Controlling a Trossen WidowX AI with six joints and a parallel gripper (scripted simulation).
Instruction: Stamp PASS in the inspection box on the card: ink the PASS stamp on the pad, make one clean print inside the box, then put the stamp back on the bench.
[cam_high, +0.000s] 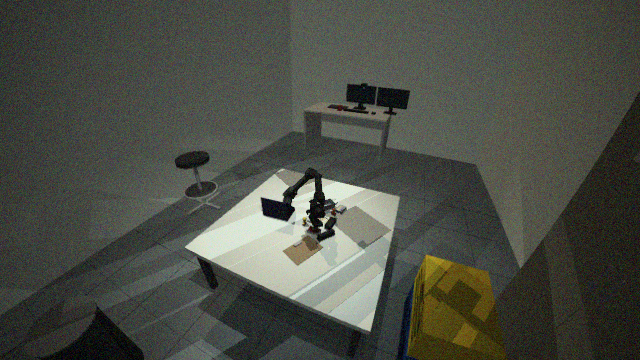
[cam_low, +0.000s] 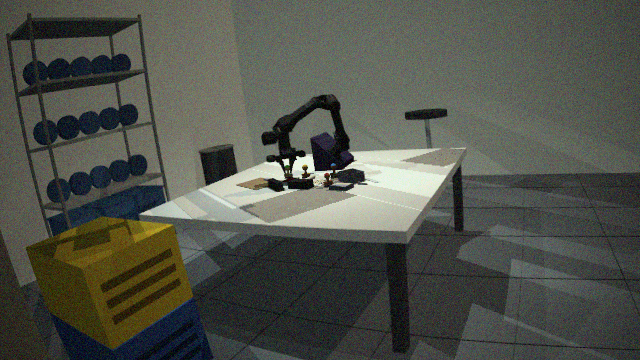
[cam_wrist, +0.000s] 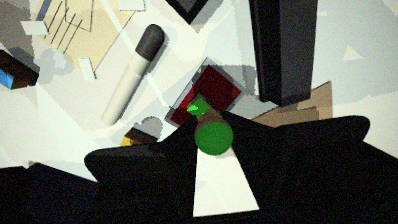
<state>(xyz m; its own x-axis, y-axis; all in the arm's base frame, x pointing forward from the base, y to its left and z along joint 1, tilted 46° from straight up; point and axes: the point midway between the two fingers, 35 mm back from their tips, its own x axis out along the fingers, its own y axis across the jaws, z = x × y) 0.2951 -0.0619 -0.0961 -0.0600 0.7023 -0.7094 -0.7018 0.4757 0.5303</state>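
The red ink pad lies 40 mm below my gripper tip. The rest, counted from my gripper tip: yellow-knobbed stamp (100 mm behind, 40 mm to the left, 30 mm below); then marker (10 mm behind, 90 mm to the left, 40 mm below); then green stamp (right at my gripper tip).
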